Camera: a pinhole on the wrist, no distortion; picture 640 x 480 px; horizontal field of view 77.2 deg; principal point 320.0 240.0 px. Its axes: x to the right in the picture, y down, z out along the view. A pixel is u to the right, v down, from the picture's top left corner.
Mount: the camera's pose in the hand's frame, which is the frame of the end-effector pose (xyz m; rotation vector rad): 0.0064 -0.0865 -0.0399 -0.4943 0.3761 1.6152
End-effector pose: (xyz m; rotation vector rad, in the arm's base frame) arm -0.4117 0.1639 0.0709 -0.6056 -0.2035 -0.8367
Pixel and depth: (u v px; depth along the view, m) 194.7 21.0 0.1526
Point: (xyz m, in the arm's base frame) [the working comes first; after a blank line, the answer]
In the camera's frame: -0.0477 -0.0834 0.1526

-0.3821 0.1628 0.2153
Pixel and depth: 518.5 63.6 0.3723
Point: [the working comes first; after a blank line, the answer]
In the camera's frame: 0.1844 -0.1638 0.3723

-0.1102 0.3388 0.1545
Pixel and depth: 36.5 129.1 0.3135
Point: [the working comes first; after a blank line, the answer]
In the camera's frame: -0.2217 -0.0867 0.3135

-0.4162 0.2619 0.4279
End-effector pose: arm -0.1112 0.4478 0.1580 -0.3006 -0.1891 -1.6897
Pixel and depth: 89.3 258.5 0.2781
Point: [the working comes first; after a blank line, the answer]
In the camera's frame: -0.1601 0.0128 0.2781

-0.1628 0.5630 0.4212
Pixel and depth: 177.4 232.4 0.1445
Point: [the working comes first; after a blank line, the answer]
In the camera's frame: -0.0514 -0.0027 0.1445

-0.1558 0.4893 0.2650
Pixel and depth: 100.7 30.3 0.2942
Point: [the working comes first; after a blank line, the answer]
In the camera's frame: -0.1610 -0.1539 0.2942

-0.1559 0.4108 0.4910
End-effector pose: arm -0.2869 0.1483 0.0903 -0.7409 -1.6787 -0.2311
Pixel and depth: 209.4 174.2 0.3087
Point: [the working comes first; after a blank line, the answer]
In the camera's frame: -0.0852 -0.0507 0.3087

-0.5038 0.3072 0.0510
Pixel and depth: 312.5 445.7 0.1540
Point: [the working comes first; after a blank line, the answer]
In the camera's frame: -0.0029 0.0790 0.1540

-0.3630 0.1521 -0.0091
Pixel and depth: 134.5 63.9 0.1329
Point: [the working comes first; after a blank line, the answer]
In the camera's frame: -0.0615 -0.0584 0.1329

-0.4156 0.1752 0.1304
